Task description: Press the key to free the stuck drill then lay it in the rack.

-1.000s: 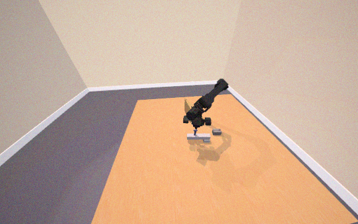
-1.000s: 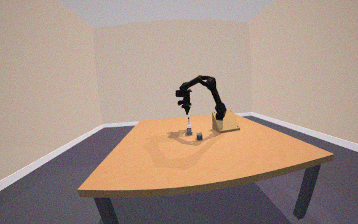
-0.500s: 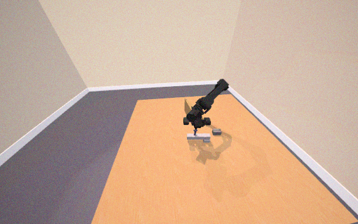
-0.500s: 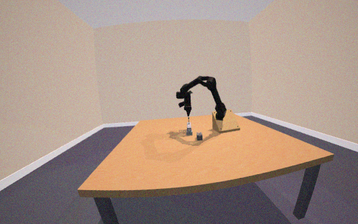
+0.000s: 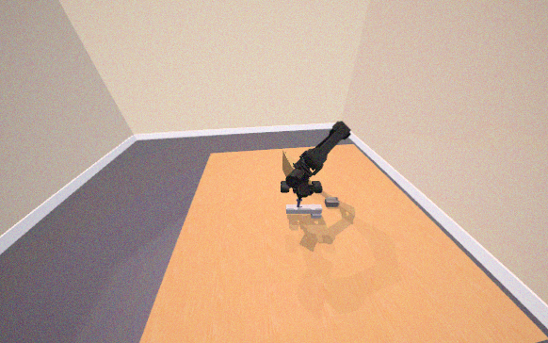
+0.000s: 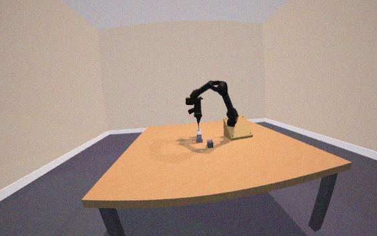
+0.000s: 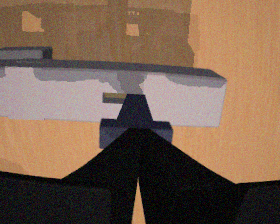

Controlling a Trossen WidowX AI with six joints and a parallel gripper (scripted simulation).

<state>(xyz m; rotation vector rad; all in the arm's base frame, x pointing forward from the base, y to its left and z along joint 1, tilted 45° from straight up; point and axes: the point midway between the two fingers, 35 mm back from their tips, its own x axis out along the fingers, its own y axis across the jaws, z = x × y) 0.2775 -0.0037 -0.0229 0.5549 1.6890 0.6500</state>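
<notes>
My gripper tip is now 3 cm above the blue key. Round my gripper tip: grey holder block: 9 cm below, 4 cm to the left; then drill: 8 cm below, 6 cm to the left; then dark grey rack: 20 cm to the left, 11 cm below, 7 cm behind.
</notes>
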